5 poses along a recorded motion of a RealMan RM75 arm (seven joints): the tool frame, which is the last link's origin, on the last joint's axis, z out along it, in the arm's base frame.
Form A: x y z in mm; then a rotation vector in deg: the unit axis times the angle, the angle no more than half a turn.
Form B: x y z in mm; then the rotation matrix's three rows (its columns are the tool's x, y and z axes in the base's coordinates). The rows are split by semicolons. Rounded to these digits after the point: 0 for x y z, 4 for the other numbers.
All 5 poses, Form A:
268, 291, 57, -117.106, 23.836, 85.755
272, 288, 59, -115.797, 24.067, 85.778
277, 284, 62, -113.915, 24.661, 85.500
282, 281, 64, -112.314, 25.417, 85.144
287, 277, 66, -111.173, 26.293, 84.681
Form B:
268, 291, 57; 0.3264, -0.5541, -0.7658; 0.0794, -0.7912, 0.6063; -0.9419, -0.2588, -0.2143
272, 288, 59; 0.3195, -0.5664, -0.7597; 0.0885, -0.7804, 0.6190; -0.9434, -0.2650, -0.1992
277, 284, 62; 0.3123, -0.5870, -0.7469; 0.0991, -0.7618, 0.6402; -0.9448, -0.2739, -0.1798
282, 281, 64; 0.3067, -0.6067, -0.7334; 0.1054, -0.7441, 0.6597; -0.9459, -0.2796, -0.1643
287, 277, 66; 0.3040, -0.6237, -0.7201; 0.1062, -0.7290, 0.6762; -0.9467, -0.2820, -0.1554

